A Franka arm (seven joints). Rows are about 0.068 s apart.
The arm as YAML. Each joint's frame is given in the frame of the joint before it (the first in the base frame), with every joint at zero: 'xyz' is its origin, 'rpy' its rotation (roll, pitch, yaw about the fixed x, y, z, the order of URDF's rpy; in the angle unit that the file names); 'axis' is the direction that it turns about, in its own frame. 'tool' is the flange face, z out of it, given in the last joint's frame.
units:
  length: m
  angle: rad
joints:
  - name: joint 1
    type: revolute
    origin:
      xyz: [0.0, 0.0, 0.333]
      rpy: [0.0, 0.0, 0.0]
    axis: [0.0, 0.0, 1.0]
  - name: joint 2
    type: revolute
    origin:
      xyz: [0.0, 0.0, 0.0]
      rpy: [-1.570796, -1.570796, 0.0]
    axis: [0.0, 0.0, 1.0]
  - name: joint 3
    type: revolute
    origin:
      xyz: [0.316, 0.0, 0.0]
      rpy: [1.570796, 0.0, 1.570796]
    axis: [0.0, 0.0, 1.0]
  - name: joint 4
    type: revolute
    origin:
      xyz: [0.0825, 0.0, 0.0]
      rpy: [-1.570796, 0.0, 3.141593]
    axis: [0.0, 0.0, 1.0]
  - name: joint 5
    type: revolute
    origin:
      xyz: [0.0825, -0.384, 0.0]
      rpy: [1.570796, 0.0, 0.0]
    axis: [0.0, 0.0, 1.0]
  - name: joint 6
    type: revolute
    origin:
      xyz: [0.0, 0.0, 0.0]
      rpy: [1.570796, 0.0, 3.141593]
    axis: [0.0, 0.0, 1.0]
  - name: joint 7
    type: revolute
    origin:
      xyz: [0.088, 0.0, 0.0]
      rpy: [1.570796, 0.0, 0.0]
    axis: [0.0, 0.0, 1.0]
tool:
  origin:
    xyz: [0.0, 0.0, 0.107]
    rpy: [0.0, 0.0, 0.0]
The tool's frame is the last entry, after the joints.
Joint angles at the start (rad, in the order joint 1, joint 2, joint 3, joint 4, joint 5, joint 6, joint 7):
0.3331 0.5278 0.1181 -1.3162 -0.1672 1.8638 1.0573
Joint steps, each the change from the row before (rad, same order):
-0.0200 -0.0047 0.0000 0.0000 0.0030 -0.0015 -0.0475
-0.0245 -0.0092 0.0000 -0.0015 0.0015 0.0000 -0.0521
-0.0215 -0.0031 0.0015 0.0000 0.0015 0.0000 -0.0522
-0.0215 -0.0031 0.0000 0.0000 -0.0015 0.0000 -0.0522
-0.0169 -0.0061 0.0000 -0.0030 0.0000 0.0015 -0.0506
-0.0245 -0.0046 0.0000 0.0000 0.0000 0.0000 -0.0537
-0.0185 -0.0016 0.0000 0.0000 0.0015 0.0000 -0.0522
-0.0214 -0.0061 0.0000 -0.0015 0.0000 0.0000 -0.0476
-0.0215 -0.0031 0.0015 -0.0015 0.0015 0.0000 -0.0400
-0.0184 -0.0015 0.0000 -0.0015 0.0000 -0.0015 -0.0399
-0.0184 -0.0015 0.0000 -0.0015 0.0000 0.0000 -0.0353
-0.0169 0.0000 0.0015 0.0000 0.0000 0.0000 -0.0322
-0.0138 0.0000 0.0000 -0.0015 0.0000 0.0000 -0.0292
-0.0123 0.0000 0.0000 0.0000 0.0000 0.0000 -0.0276
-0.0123 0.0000 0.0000 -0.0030 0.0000 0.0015 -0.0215
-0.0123 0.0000 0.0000 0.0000 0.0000 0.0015 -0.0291
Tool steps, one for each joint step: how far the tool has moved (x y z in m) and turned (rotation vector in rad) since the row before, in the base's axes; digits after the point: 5 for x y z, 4 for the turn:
0.00482 -0.01317 0.00318 0.0003 0.0019 0.0263
0.00521 -0.01644 0.00579 -0.0001 -0.0028 0.0270
0.00462 -0.01353 0.00223 -0.0008 0.0017 0.0313
0.00470 -0.01463 0.00221 -0.0044 0.0004 0.0308
0.00278 -0.01154 0.00300 -0.0028 -0.0006 0.0337
0.00448 -0.01674 0.00325 -0.0032 -0.0003 0.0289
0.00330 -0.01255 0.00112 -0.0025 0.0030 0.0330
0.00286 -0.01481 0.00358 -0.0032 -0.0008 0.0260
0.00270 -0.01393 0.00148 -0.0011 0.0020 0.0193
0.00224 -0.01279 0.00019 -0.0038 0.0046 0.0212
0.00215 -0.01277 0.00033 -0.0029 0.0028 0.0168
0.00195 -0.01091 0.00004 -0.0018 0.0027 0.0164
0.00141 -0.00960 -0.00073 -0.0025 0.0039 0.0153
0.00130 -0.00859 0.00000 -0.0020 0.0023 0.0151
0.00099 -0.00853 -0.00132 -0.0017 0.0033 0.0094
0.00123 -0.00857 0.00014 -0.0018 0.0010 0.0168

